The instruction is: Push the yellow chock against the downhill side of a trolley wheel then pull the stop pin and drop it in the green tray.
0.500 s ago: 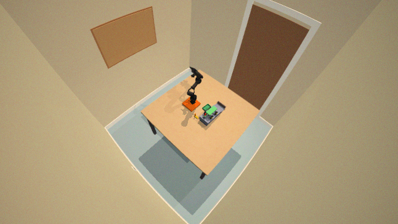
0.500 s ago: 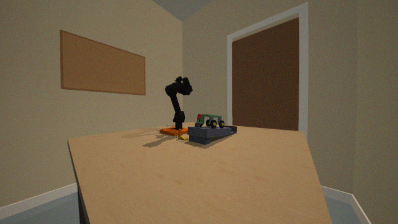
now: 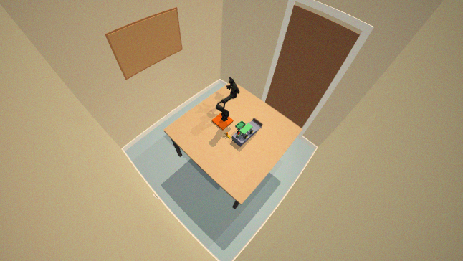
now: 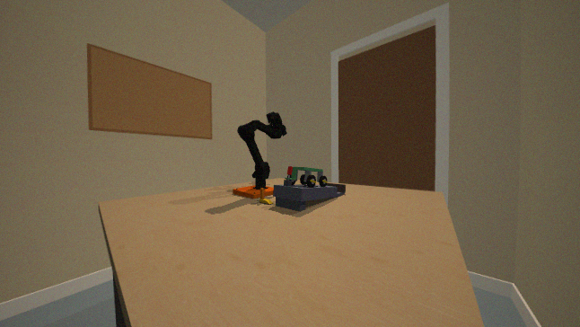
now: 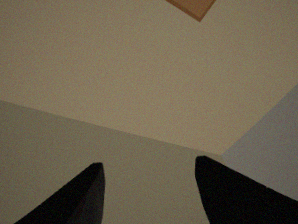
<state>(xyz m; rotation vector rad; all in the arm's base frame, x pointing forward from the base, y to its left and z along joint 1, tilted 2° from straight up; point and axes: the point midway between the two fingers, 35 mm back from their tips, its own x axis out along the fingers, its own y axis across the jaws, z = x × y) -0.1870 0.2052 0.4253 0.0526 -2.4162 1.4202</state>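
Right now the red-headed stop pin is 54 cm ahead of my gripper tip, 34 cm below it and 27 cm to the right of it. From my gripper tip the other things lie so: yellow chock 45 cm below, 43 cm ahead, 32 cm to the right; trolley 54 cm ahead, 36 cm below, 16 cm to the right; grey ramp 54 cm ahead, 42 cm below, 15 cm to the right.
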